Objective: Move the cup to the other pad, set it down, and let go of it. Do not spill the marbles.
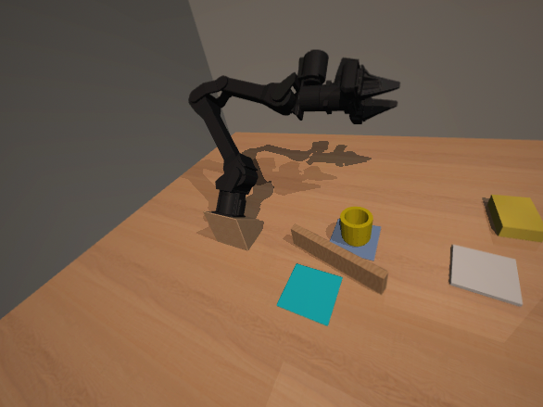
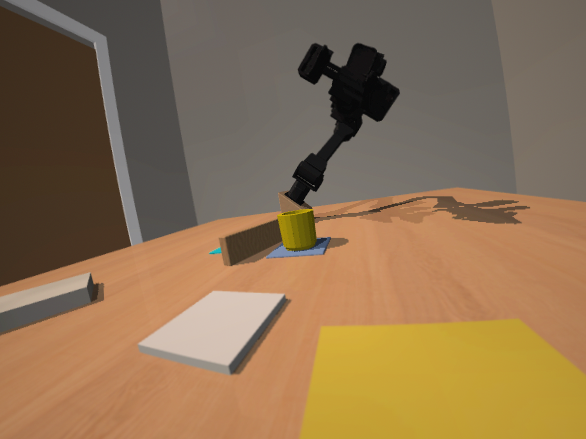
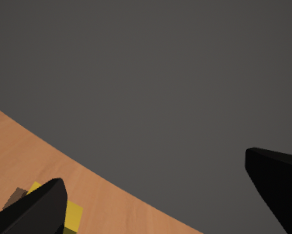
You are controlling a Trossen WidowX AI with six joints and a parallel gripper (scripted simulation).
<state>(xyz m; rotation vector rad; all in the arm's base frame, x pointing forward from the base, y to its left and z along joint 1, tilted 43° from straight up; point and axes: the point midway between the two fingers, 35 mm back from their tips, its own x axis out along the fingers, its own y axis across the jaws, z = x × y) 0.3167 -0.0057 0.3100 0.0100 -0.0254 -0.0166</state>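
Right now my gripper tip is 6 cm past the yellow cup, 13 cm to the left of it and 26 cm above it. From my gripper tip the other things lie so: blue-grey pad: 6 cm behind, 13 cm to the right, 30 cm below; then red marble: 6 cm behind, 13 cm to the right, 28 cm below; then blue marble: 5 cm behind, 12 cm to the right, 28 cm below.
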